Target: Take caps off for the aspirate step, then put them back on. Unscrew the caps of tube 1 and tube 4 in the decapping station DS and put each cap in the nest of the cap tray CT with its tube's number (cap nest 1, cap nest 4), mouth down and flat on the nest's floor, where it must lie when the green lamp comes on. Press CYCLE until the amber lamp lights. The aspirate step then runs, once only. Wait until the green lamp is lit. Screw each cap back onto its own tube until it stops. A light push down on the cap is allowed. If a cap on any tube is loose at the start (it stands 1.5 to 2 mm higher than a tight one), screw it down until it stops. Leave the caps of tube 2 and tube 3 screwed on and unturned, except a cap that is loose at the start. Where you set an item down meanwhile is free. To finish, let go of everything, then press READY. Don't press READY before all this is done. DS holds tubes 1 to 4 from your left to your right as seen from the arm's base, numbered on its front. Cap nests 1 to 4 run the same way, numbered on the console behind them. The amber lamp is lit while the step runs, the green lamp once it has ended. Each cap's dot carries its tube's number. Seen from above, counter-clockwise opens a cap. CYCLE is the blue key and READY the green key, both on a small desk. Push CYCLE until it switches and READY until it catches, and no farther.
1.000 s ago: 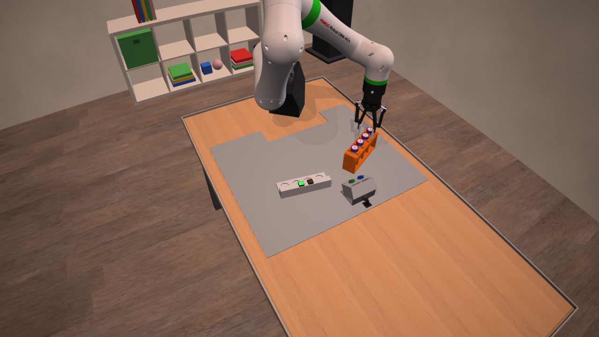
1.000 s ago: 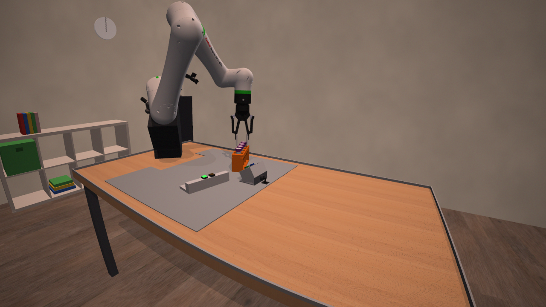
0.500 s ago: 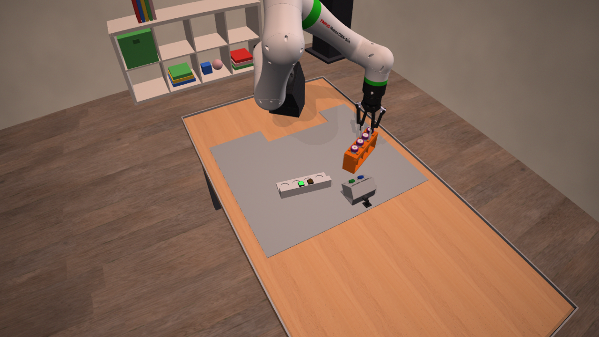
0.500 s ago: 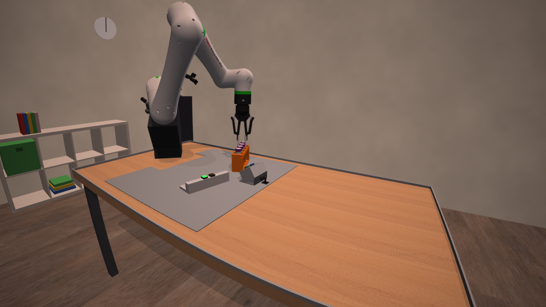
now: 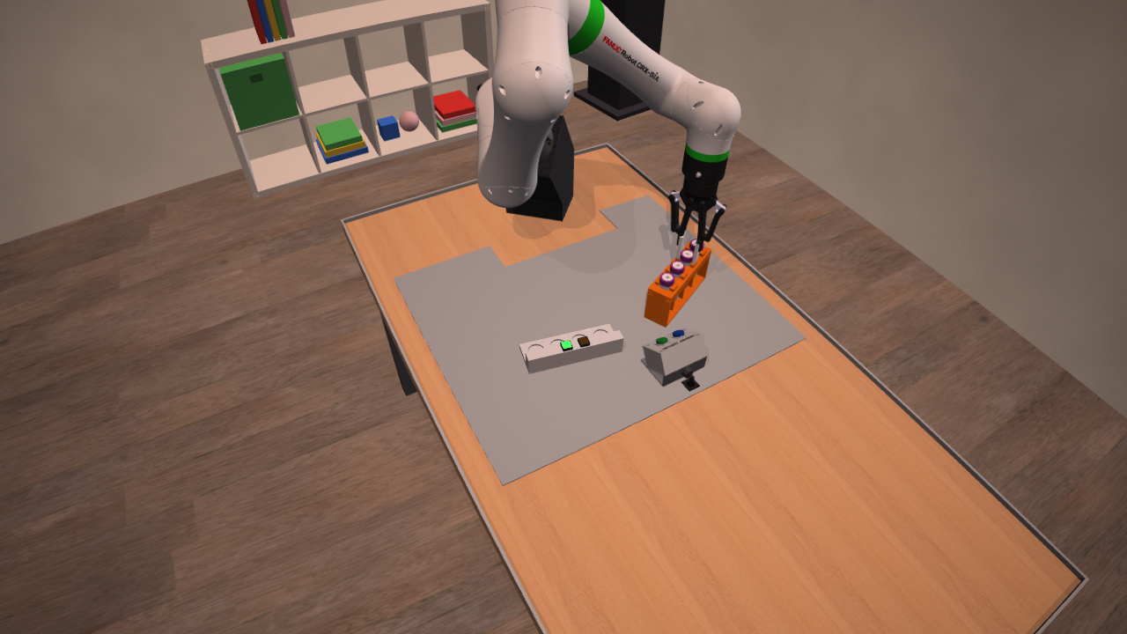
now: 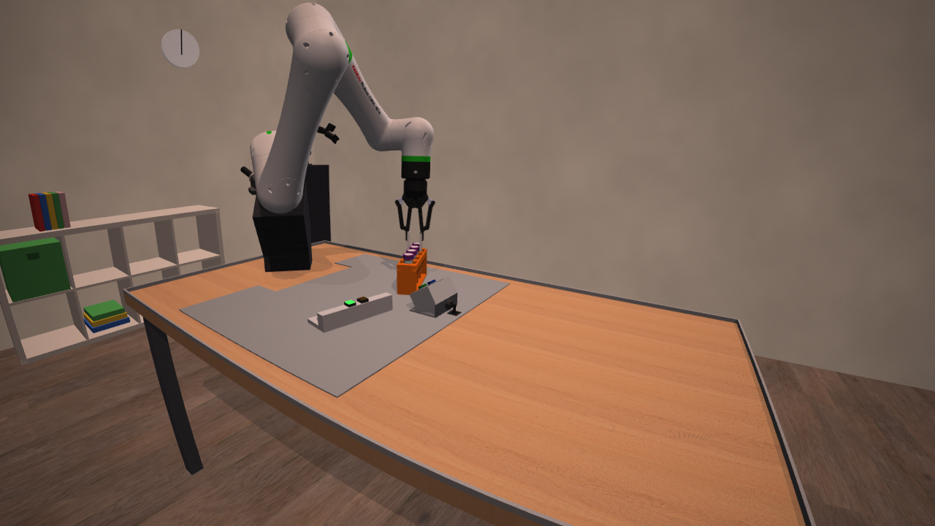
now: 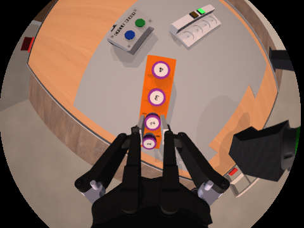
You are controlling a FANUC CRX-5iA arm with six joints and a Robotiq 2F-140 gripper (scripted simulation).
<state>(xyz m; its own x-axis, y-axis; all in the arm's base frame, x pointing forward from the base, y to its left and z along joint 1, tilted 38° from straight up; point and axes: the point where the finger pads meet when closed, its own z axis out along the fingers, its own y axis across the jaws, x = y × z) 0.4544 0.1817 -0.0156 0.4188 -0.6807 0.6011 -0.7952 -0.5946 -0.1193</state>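
Right now the green key is 200 mm to the right of my hand, 140 mm ahead of it and 70 mm below it. From my hand the other things lie so: small grey desk (190 mm to the right, 160 mm ahead, 90 mm below); then table edge (200 mm to the left, 190 mm ahead, 140 mm below); then blue key (160 mm to the right, 140 mm ahead, 70 mm below).
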